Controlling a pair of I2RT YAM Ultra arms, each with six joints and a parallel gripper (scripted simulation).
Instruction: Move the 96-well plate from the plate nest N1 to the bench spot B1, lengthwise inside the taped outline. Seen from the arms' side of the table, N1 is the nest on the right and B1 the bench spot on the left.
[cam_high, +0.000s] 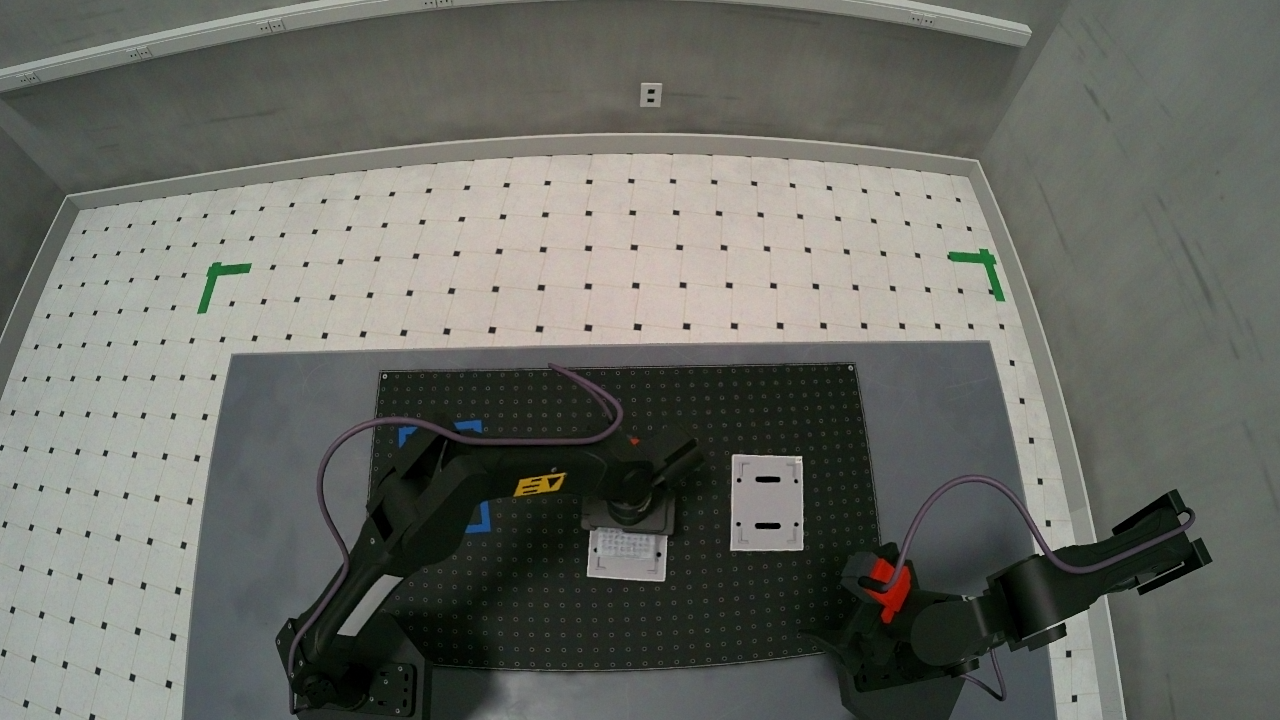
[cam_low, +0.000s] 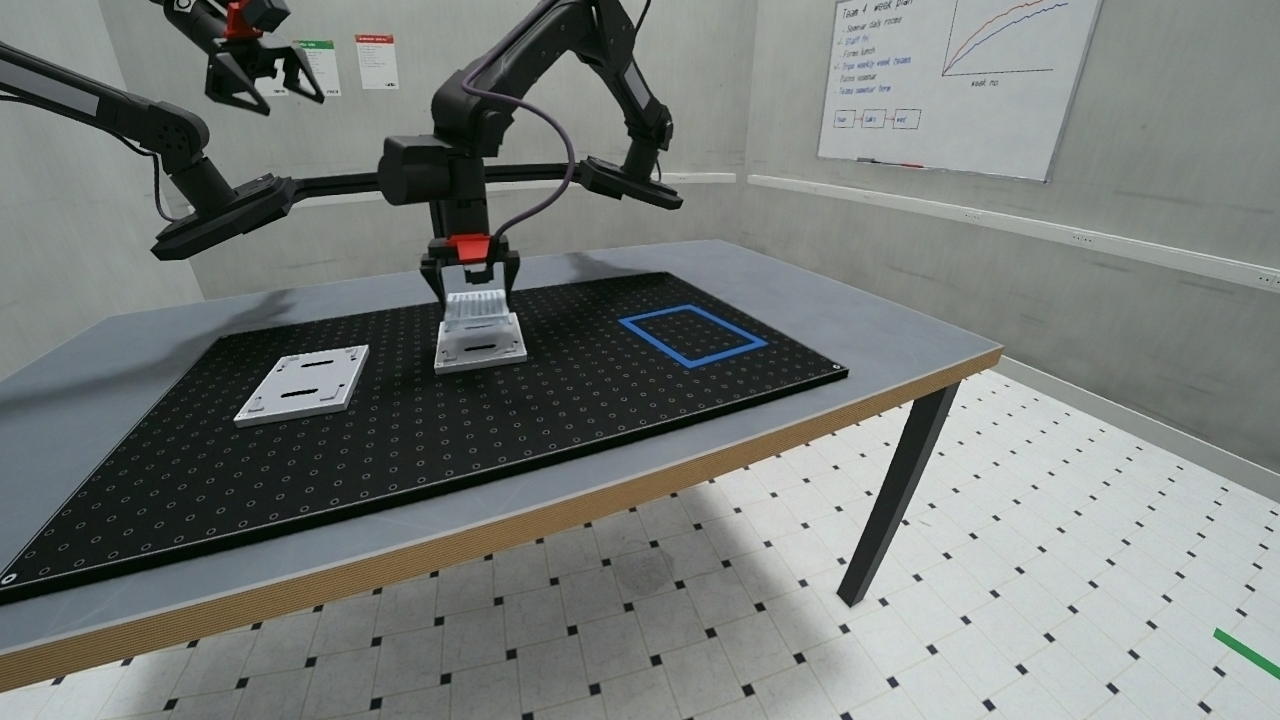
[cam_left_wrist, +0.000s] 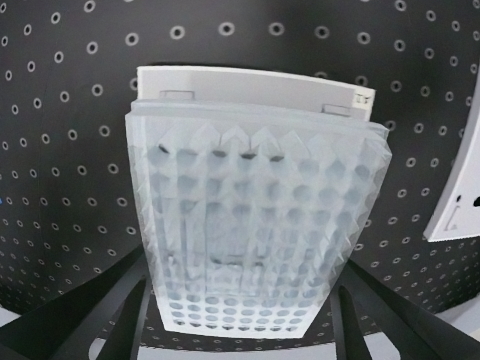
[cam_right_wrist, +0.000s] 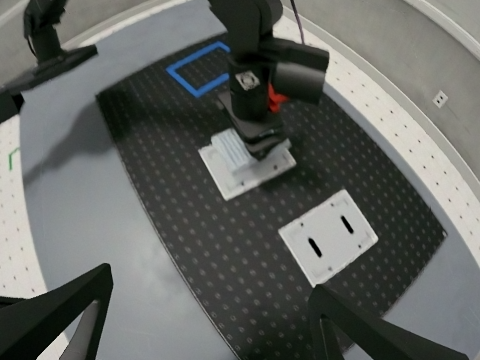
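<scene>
The white plate nest lies 6 cm below my left hand and 1 cm behind it. From my left hand the other things lie so: clear 96-well plate (1 cm below).
</scene>
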